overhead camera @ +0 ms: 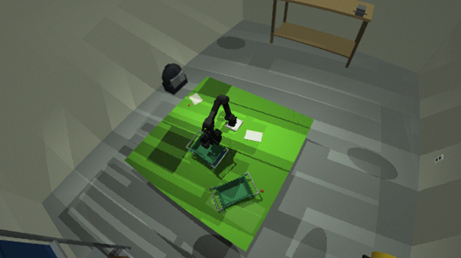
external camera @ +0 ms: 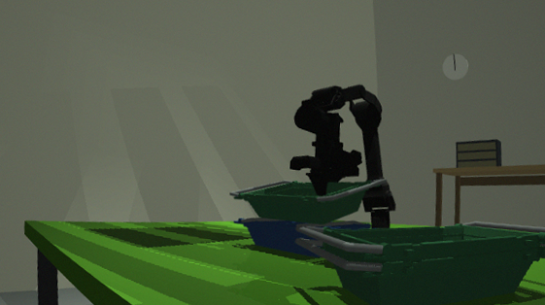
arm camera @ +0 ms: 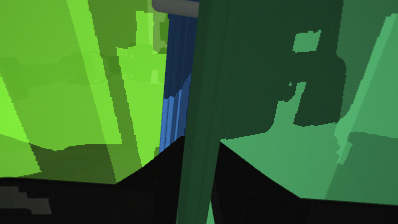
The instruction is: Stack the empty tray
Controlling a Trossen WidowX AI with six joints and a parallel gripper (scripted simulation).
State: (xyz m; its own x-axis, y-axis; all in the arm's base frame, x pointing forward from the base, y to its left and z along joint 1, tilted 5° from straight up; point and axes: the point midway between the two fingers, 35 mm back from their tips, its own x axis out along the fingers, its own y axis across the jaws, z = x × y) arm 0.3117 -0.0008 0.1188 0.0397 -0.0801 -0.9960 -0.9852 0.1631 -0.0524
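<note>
My gripper tip is 70 mm short of the green plastic tray, 10 mm to the left of it and 20 mm below it. From my gripper tip the other things lie so: small red block: 150 mm ahead, 510 mm to the left, 90 mm below.
</note>
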